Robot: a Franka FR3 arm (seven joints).
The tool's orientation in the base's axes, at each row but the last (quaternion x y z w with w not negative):
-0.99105 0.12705 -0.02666 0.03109
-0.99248 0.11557 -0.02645 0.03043
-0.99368 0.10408 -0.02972 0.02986
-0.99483 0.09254 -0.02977 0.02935
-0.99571 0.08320 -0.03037 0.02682
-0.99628 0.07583 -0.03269 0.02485
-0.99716 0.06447 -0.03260 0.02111
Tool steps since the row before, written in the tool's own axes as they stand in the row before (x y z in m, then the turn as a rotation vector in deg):
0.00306 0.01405 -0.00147 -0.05 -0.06 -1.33
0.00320 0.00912 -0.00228 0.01 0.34 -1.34
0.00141 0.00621 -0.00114 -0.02 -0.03 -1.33
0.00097 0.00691 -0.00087 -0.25 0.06 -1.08
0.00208 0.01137 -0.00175 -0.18 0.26 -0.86
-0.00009 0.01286 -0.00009 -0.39 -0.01 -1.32
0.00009 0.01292 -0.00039 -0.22 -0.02 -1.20
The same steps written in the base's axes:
-0.00065 -0.01443 0.00064 -0.11 0.00 1.33
0.00090 -0.00972 0.00181 -0.15 -0.41 1.31
0.00003 -0.00642 0.00080 -0.10 -0.04 1.33
-0.00036 -0.00701 0.00048 -0.33 -0.07 1.06
0.00007 -0.01163 0.00120 -0.28 -0.27 0.83
-0.00202 -0.01269 -0.00062 -0.47 0.01 1.29
-0.00158 -0.01283 -0.00020 -0.30 0.00 1.18

